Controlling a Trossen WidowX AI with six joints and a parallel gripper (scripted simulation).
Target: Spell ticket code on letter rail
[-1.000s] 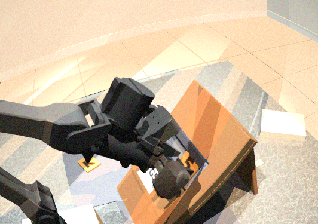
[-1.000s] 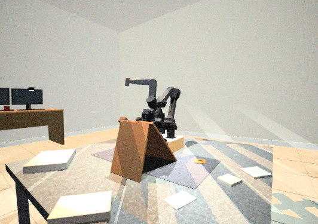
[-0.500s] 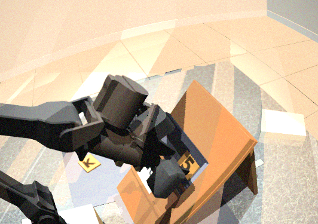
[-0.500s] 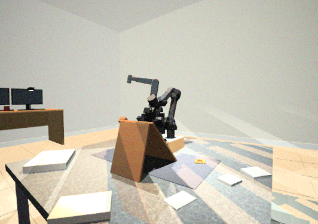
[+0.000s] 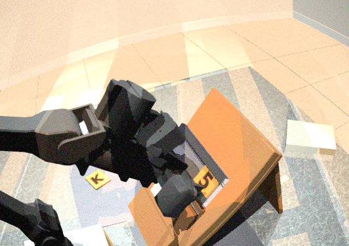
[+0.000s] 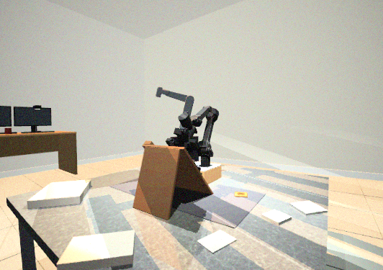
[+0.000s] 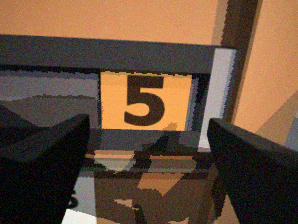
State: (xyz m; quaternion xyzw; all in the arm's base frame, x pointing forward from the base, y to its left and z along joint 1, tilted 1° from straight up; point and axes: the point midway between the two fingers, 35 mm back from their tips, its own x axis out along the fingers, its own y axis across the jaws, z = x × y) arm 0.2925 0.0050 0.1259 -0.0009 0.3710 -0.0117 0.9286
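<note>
Right now the 5 tile is 20 mm ahead of my gripper tip and 20 mm below it. Round my gripper tip: white ticket 30 mm behind, 80 mm to the left, 90 mm below; dark mat 110 mm behind, 30 mm to the right, 190 mm below; white block 460 mm ahead, 90 mm to the left, 180 mm below.
</note>
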